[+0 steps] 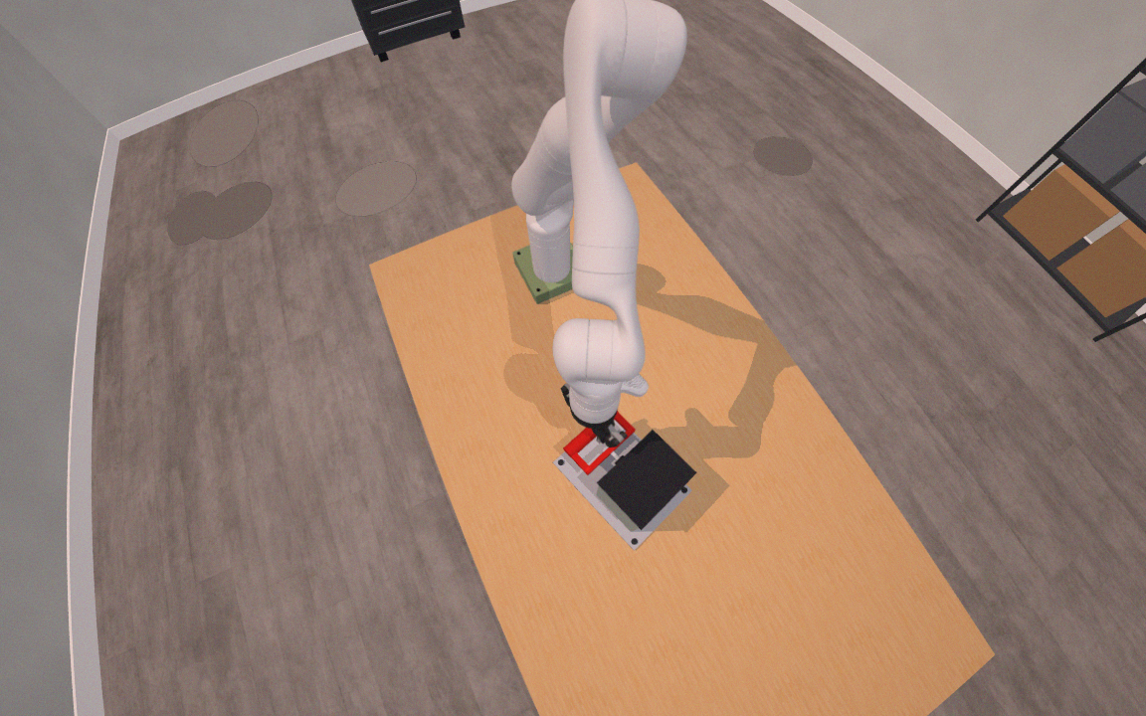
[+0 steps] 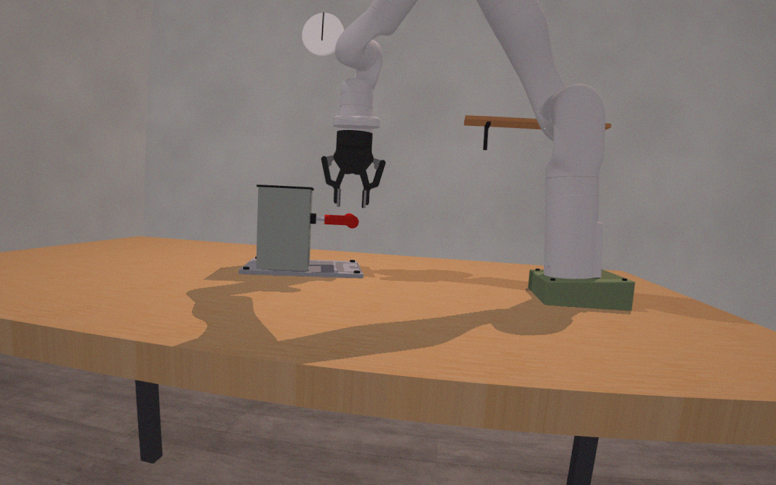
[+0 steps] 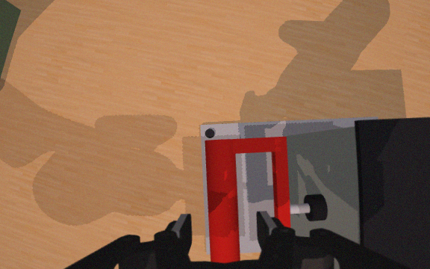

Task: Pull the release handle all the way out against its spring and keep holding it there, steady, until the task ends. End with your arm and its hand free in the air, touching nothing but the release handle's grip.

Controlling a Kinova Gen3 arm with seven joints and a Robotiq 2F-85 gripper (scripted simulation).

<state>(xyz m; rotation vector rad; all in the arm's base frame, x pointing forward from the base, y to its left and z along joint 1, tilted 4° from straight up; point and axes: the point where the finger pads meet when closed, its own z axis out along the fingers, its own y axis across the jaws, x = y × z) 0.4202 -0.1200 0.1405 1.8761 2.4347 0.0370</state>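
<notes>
My hand is 5 cm short of the red release handle, 4 cm above it and 2 cm to the right of it. The rest, counted from my hand: baseplate: 14 cm below, 9 cm ahead, 3 cm to the left.
</notes>
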